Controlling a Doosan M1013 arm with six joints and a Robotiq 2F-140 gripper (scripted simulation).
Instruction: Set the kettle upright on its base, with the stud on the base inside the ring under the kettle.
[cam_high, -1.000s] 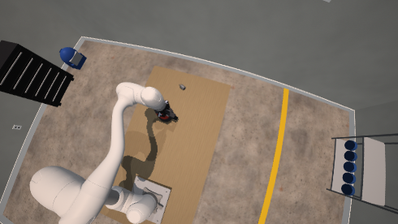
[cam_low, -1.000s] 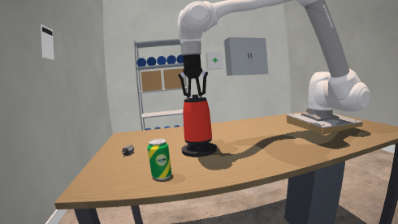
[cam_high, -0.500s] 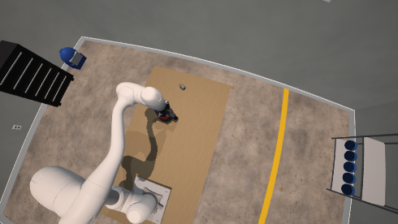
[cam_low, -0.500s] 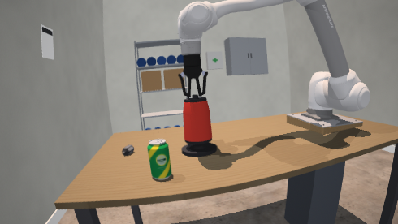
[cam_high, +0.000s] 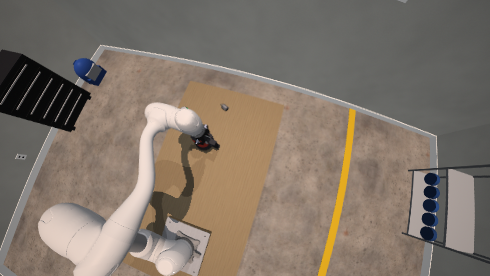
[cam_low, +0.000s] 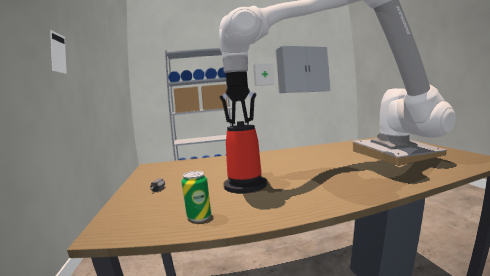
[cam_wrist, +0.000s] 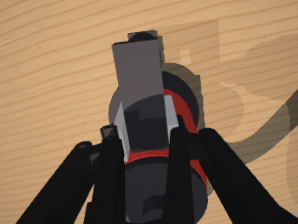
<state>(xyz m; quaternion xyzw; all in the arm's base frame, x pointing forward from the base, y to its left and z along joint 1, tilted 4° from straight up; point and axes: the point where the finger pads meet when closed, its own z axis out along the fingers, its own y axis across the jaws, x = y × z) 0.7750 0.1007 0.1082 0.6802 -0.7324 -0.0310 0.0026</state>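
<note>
The red kettle is 3 cm to the left of my hand and 5 cm below it. The rest, counted from my hand: yellow can 16 cm ahead, 29 cm to the left, 12 cm below; then small dark object 33 cm ahead, 3 cm to the left, 16 cm below; then round black base 7 cm to the left, 17 cm below.
</note>
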